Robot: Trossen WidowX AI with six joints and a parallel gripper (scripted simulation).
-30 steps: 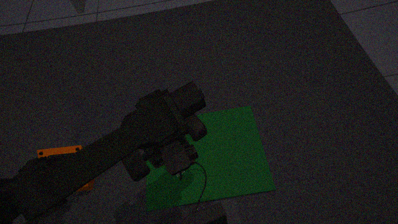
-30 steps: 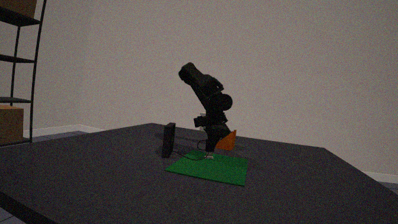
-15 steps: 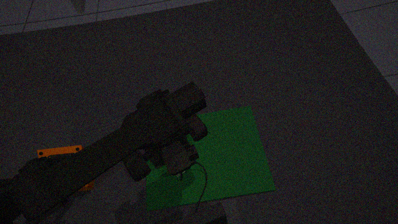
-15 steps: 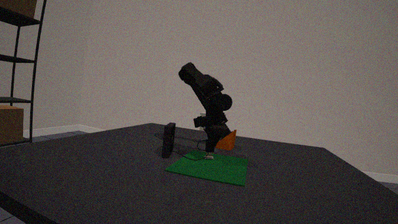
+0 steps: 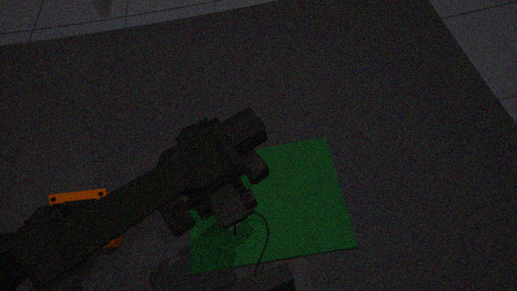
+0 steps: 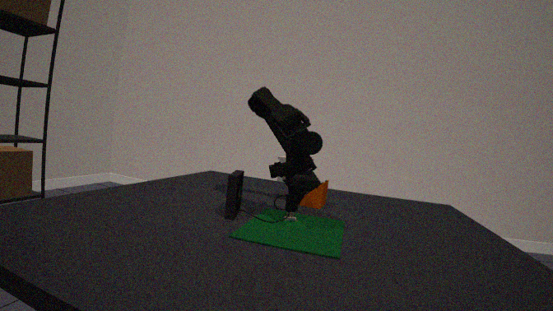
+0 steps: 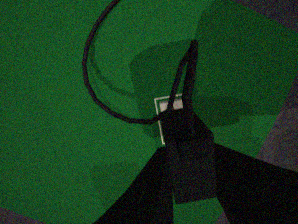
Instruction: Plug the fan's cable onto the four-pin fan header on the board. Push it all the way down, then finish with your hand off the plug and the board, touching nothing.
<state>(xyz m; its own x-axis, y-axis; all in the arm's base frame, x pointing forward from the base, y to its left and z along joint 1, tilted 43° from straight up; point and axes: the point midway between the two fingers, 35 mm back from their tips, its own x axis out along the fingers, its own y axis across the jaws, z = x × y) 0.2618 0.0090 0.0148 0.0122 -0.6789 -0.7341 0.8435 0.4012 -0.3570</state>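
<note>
Now: gripper tip 40 mm above the white four-pin header. Round my gripper tip: dark fan plug (10 mm above); black fan (50 mm ahead, 150 mm to the right, 20 mm above); green board (70 mm ahead, 30 mm to the left, 50 mm below).
</note>
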